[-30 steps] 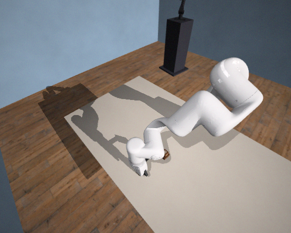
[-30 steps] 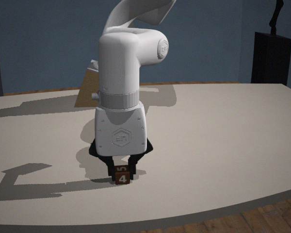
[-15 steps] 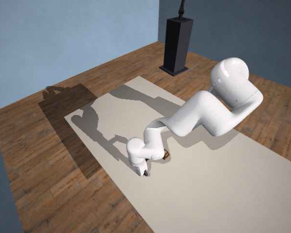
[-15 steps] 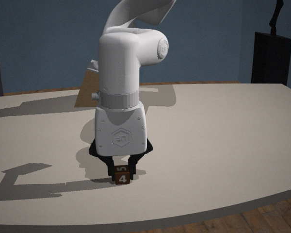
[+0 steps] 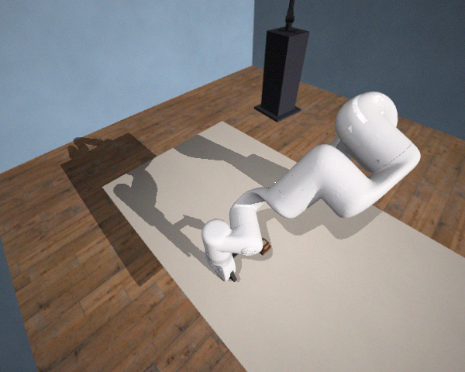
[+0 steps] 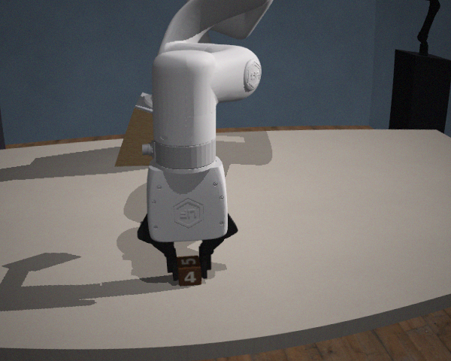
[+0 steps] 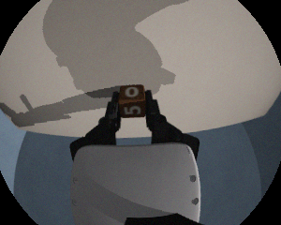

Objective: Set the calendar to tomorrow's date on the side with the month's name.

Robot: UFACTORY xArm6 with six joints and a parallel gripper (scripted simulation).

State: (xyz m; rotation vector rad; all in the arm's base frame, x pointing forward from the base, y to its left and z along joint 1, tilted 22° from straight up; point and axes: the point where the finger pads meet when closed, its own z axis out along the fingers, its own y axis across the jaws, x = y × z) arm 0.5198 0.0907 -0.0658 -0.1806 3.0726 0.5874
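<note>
Now: the brown digit cube 1 cm below my hand. From my hand the other things lie so: brown cube 18 cm behind, 1 cm to the left; then brown calendar tray 18 cm behind, 2 cm below, 1 cm to the right.
</note>
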